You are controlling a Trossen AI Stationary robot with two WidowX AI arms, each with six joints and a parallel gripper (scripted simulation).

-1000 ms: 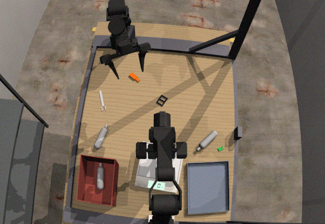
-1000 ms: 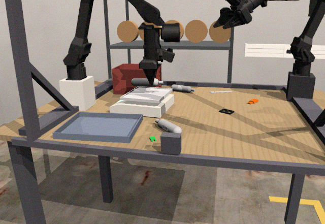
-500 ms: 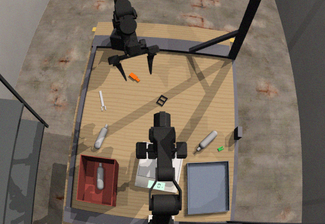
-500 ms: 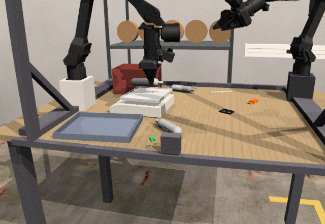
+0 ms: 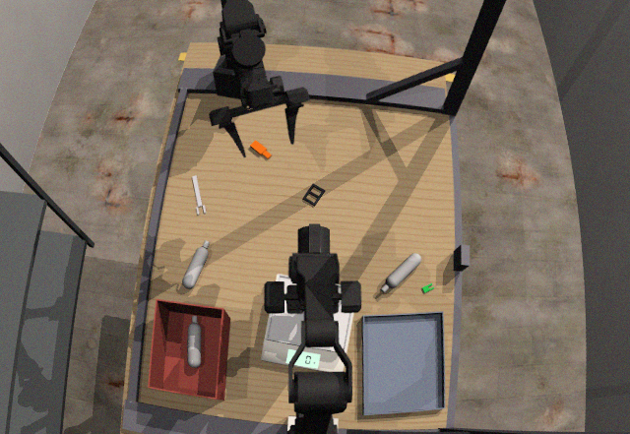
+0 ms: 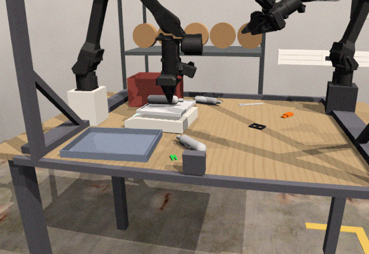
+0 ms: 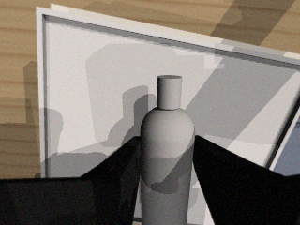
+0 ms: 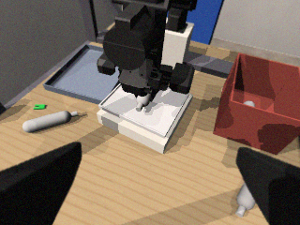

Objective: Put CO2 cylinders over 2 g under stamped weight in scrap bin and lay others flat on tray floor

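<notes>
My left hand is 60 mm above the scale plate and 10 mm to the right of it. The rest, counted from my left hand: red scrap bin (280 mm ahead, 80 mm below, 60 mm to the left); then blue-grey tray (180 mm behind, 170 mm to the left, 110 mm below); then white scale (80 mm below, 20 mm to the left, 10 mm ahead).
</notes>
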